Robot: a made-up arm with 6 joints. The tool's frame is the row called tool. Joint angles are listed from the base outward.
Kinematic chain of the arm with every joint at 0, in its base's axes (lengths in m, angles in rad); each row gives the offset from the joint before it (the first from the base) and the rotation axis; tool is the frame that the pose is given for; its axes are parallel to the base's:
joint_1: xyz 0 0 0.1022 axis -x
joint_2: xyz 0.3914 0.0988 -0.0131 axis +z
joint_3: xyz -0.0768 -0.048 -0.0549 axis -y
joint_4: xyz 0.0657 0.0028 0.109 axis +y
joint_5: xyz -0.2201 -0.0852 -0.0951 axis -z
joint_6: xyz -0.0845 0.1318 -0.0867 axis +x
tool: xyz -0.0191 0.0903 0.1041
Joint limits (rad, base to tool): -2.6..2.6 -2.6..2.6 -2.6..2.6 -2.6..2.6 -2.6..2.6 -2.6..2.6
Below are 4 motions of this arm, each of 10 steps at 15 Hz.
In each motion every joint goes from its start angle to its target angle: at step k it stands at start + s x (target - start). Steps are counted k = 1, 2, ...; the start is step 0. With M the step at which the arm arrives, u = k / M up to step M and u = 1 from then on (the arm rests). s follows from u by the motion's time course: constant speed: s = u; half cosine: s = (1 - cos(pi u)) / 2; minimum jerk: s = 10 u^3 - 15 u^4 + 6 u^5.
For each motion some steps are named. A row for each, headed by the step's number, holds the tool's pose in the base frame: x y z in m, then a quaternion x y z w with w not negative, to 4 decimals.
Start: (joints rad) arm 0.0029 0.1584 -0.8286 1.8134 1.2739 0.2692
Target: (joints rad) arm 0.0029 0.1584 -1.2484 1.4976 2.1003 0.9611
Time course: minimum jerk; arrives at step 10
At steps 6, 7, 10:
6: 0.4950 0.0502 0.0918 -0.7147 0.4356 -0.3400 0.4288
7: 0.5026 0.0371 0.0866 -0.7276 0.3679 -0.3434 0.4662
10: 0.5098 0.0259 0.0828 -0.7356 0.2960 -0.3379 0.5071

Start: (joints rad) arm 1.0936 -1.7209 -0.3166 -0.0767 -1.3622 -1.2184
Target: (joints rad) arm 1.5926 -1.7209 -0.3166 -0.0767 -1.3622 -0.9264
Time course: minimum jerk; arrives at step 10
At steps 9, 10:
9: 0.2946 -0.0623 -0.5326 -0.8929 -0.0540 -0.1687 0.4139
10: 0.2946 -0.0647 -0.5323 -0.8933 -0.0546 -0.1685 0.4131

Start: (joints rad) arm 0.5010 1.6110 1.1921 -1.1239 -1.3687 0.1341
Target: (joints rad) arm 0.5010 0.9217 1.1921 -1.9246 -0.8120 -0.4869
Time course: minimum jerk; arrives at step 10
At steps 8, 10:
8: 0.6134 0.3709 0.0429 0.0420 -0.9966 0.0529 0.0465
10: 0.6117 0.3766 0.0709 0.0444 -0.9983 0.0165 0.0331

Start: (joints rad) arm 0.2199 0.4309 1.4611 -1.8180 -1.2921 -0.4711
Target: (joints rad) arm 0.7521 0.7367 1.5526 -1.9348 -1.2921 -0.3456
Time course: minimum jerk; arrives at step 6
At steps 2, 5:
2: 0.7189 0.1619 0.2806 0.3362 0.9124 0.1223 0.1988
5: 0.6781 0.2847 0.2113 0.1897 0.9563 -0.0403 0.2188

